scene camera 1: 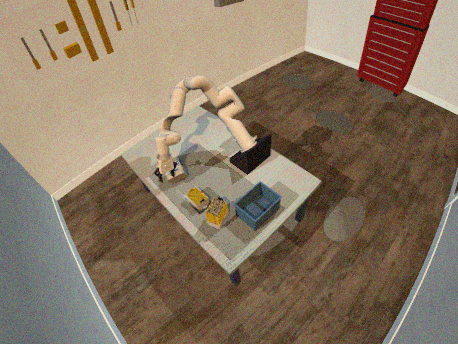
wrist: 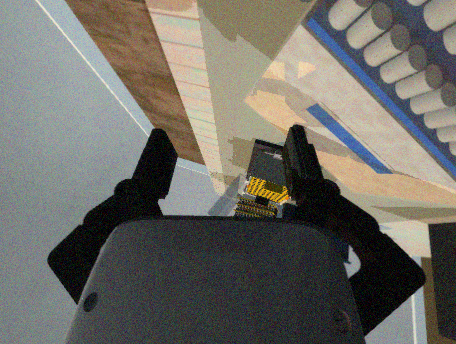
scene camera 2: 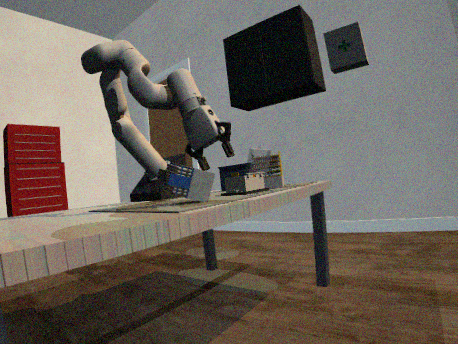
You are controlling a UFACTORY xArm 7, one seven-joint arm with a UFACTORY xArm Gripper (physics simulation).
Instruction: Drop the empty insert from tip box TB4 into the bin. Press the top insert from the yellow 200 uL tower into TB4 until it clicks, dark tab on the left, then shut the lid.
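My gripper (scene camera 1: pixel 166 173) (scene camera 2: pixel 216 156) (wrist: pixel 226 140) is open and empty, above the left end of the table and near a tilted blue-and-white rack box. A box with a yellow insert (scene camera 1: pixel 197 196) (wrist: pixel 269 190), apparently TB4, sits farther along the table; its label is unreadable. The yellow tower (scene camera 1: pixel 217 211) (wrist: pixel 255 208) stands beside it, its top covered in small dots. The blue bin (scene camera 1: pixel 257 206) (scene camera 2: pixel 234 171) stands past the tower. Whether the insert in the box is empty, and where its dark tab is, I cannot tell.
The blue-and-white rack box (scene camera 1: pixel 177 174) (scene camera 2: pixel 181 181) (wrist: pixel 345 107) leans beneath the gripper, with pale cylinders showing in the wrist view. A black panel (scene camera 1: pixel 251 154) stands at the arm's base. The table's long edge (scene camera 1: pixel 182 220) runs beside the boxes.
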